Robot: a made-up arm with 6 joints.
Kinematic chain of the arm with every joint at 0, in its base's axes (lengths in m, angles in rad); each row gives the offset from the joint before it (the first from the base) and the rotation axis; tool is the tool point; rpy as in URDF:
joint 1: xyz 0 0 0.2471 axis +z
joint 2: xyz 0 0 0 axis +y
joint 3: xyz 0.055 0 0.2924 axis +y
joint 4: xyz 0.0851 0 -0.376 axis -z
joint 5: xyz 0 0 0 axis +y
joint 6: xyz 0.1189 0 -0.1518 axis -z
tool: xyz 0 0 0 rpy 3.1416 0 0
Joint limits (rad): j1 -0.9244..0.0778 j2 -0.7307..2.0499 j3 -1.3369..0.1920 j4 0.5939..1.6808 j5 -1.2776..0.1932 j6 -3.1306..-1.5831
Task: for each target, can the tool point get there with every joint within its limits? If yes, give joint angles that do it. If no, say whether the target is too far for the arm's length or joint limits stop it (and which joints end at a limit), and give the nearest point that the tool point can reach.
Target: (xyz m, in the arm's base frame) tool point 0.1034 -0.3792 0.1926
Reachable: yes | joints -0.8039 0.3608 -0.6035 1.4379 -1.0663 -2.3595
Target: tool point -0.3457 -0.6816 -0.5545
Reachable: no: too far | nearest point 0.0049 -0.2928 -0.3178 | short by 0.575 m
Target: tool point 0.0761 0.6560 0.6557
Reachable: no: joint limits stop it (at a limit: joint 1, joint 2, joint 3, joint 4, joint 5) | nearest point -0.2155 0.2043 0.2807 | short by 0.656 m
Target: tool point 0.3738 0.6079 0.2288
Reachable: no: joint limits stop it (at a limit: joint 1, joint 4, joint 5) | nearest point 0.4225 -0.0162 0.2288 | short by 0.626 m
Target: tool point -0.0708 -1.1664 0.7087
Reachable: no: too far | nearest point 0.2055 -0.5437 0.5369 | short by 0.703 m
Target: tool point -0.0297 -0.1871 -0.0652
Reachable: yes | joints -0.4551 1.1635 -0.3132 1.3332 -0.6468 -2.4914
